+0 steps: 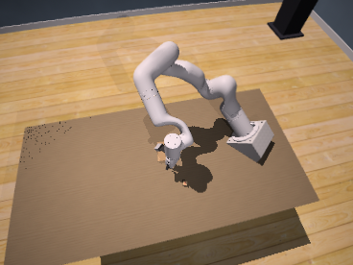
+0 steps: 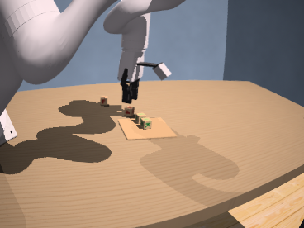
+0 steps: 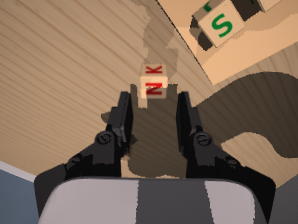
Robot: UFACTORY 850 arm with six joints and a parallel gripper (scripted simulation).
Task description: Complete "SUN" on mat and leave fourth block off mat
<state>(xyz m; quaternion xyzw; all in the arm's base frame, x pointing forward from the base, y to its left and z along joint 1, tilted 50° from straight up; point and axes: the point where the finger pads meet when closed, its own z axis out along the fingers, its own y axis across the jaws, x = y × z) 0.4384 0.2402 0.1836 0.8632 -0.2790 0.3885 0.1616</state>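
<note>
The N block is 5 cm below my hand. Round my hand: tan mat (12 cm to the right, 6 cm below).
</note>
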